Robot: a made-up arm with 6 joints. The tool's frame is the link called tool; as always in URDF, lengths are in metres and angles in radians. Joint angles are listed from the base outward.
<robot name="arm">
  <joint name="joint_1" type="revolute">
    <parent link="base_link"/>
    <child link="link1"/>
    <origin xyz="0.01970 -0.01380 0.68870" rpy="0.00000 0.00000 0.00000"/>
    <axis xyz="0 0 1"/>
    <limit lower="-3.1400" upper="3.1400"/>
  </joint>
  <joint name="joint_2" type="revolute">
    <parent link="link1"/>
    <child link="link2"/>
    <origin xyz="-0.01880 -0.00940 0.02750" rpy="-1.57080 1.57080 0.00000"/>
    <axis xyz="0 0 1"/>
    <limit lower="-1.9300" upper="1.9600"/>
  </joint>
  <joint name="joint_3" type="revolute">
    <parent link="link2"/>
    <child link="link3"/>
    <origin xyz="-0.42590 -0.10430 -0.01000" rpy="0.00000 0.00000 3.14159"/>
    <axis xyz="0 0 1"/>
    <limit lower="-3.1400" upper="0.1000"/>
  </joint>
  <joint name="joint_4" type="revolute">
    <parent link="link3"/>
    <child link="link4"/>
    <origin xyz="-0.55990 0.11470 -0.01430" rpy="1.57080 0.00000 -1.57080"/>
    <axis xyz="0 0 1"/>
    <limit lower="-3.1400" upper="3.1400"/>
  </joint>
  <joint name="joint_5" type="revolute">
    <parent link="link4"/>
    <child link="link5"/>
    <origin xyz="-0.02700 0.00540 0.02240" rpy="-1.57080 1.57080 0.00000"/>
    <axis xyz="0 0 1"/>
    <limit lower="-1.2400" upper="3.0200"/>
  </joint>
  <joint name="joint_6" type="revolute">
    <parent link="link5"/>
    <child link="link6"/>
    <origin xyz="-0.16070 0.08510 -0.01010" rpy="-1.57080 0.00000 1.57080"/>
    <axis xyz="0 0 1"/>
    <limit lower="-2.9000" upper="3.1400"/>
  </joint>
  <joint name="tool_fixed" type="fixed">
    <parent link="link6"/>
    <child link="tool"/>
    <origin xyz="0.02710 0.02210 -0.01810" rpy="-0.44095 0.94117 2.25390"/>
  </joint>
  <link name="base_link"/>
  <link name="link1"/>
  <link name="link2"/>
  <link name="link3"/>
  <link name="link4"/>
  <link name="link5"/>
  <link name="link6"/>
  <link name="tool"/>
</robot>
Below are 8 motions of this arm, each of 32 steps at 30 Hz.
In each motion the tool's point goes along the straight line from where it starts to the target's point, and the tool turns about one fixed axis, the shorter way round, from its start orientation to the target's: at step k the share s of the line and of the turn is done. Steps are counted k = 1, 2, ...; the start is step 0. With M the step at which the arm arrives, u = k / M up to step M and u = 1 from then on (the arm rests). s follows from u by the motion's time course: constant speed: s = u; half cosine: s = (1 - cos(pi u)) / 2; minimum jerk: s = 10 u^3 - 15 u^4 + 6 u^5.
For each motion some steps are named. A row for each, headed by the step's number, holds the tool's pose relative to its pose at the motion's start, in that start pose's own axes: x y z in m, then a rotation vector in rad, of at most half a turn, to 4 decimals.
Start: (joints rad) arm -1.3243 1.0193 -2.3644 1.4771 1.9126 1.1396
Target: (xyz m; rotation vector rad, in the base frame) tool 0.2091 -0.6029 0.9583 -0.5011 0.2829 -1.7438
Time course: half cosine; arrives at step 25
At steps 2, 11, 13, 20, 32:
2: 0.0029 -0.0029 0.0054 -0.0109 0.0042 0.0210
11: 0.0747 -0.0752 0.1391 -0.2810 0.1083 0.5427
13: 0.0977 -0.0984 0.1819 -0.3674 0.1416 0.7098
20: 0.1663 -0.1674 0.3096 -0.6254 0.2411 1.2082
32: 0.1839 -0.1851 0.3423 -0.6915 0.2665 1.3358

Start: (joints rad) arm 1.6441 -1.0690 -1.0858 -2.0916 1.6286 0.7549
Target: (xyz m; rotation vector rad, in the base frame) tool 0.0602 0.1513 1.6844 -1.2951 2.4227 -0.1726
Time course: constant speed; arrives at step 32
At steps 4, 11, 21, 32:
4: -0.0054 -0.0071 -0.0181 -0.1110 -0.0073 -0.0851
11: -0.0149 -0.0194 -0.0497 -0.3052 -0.0199 -0.2341
21: -0.0284 -0.0371 -0.0950 -0.5827 -0.0381 -0.4469
32: -0.0432 -0.0565 -0.1447 -0.8879 -0.0580 -0.6810

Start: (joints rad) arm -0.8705 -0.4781 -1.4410 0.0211 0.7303 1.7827
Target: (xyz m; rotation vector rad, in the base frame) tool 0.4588 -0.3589 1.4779 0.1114 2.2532 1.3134
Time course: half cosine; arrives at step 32
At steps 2, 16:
2: 0.0006 0.0005 0.0015 -0.0009 0.0074 -0.0064
16: 0.0321 0.0267 0.0762 -0.0447 0.3854 -0.3352

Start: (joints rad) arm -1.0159 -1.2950 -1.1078 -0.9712 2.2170 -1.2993
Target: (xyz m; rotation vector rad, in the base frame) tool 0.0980 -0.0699 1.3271 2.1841 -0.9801 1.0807
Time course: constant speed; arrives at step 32
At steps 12, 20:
12: -0.0104 0.0017 -0.0827 0.7944 -0.1013 -0.2310
20: -0.0174 0.0028 -0.1379 1.3240 -0.1688 -0.3850

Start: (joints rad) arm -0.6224 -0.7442 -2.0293 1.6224 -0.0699 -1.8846
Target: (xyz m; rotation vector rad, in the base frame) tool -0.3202 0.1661 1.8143 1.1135 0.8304 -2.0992
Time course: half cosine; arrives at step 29
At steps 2, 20, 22, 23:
2: -0.0003 -0.0009 -0.0034 0.0106 0.0012 -0.0016
20: -0.0229 -0.0585 -0.2302 0.7078 0.0797 -0.1045
22: -0.0254 -0.0647 -0.2545 0.7826 0.0881 -0.1155
23: -0.0264 -0.0674 -0.2648 0.8143 0.0917 -0.1202

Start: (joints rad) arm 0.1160 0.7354 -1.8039 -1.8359 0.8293 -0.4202
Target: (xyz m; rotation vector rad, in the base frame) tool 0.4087 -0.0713 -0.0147 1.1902 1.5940 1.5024
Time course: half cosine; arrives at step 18
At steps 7, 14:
7: -0.0912 0.2226 -0.2268 0.5235 0.0903 -0.2269
14: -0.2449 0.5974 -0.6087 1.4050 0.2424 -0.6090

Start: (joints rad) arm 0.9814 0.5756 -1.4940 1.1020 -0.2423 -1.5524
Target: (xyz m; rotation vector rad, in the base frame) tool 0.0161 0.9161 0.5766 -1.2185 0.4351 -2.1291
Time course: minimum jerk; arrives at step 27
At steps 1, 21, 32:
1: -0.0001 0.0003 -0.0002 0.0007 0.0002 -0.0002
21: -0.1457 0.5760 -0.3481 1.2724 0.3099 -0.3155
32: -0.1577 0.6236 -0.3769 1.3776 0.3355 -0.3417

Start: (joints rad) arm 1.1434 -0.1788 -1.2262 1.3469 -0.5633 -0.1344
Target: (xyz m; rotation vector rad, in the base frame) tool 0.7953 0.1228 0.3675 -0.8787 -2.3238 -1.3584
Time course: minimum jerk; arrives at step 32
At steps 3, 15, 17, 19, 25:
3: 0.0025 -0.0060 0.0016 -0.0009 0.0004 0.0099
15: 0.1539 -0.3730 0.0981 -0.0577 0.0237 0.6162
17: 0.1946 -0.4718 0.1240 -0.0729 0.0299 0.7793
19: 0.2341 -0.5675 0.1492 -0.0877 0.0360 0.9374
25: 0.3230 -0.7828 0.2058 -0.1210 0.0496 1.2932

